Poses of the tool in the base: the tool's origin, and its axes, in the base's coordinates. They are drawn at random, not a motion.
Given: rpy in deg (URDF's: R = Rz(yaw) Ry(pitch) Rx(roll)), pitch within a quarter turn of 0, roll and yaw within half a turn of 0; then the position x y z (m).
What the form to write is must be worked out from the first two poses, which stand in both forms.
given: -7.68, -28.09, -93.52, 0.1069, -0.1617, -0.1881
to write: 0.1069, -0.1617, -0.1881, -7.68, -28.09, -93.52
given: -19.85, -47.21, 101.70, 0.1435, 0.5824, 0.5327
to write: 0.1435, 0.5824, 0.5327, -19.85, -47.21, 101.70
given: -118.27, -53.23, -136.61, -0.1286, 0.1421, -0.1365
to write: -0.1286, 0.1421, -0.1365, -118.27, -53.23, -136.61
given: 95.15, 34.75, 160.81, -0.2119, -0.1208, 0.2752
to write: -0.2119, -0.1208, 0.2752, 95.15, 34.75, 160.81
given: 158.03, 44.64, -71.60, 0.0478, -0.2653, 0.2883
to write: 0.0478, -0.2653, 0.2883, 158.03, 44.64, -71.60
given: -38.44, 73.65, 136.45, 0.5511, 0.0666, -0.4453
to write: 0.5511, 0.0666, -0.4453, -38.44, 73.65, 136.45
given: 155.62, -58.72, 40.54, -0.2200, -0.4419, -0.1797
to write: -0.2200, -0.4419, -0.1797, 155.62, -58.72, 40.54
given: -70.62, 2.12, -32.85, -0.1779, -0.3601, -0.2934
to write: -0.1779, -0.3601, -0.2934, -70.62, 2.12, -32.85
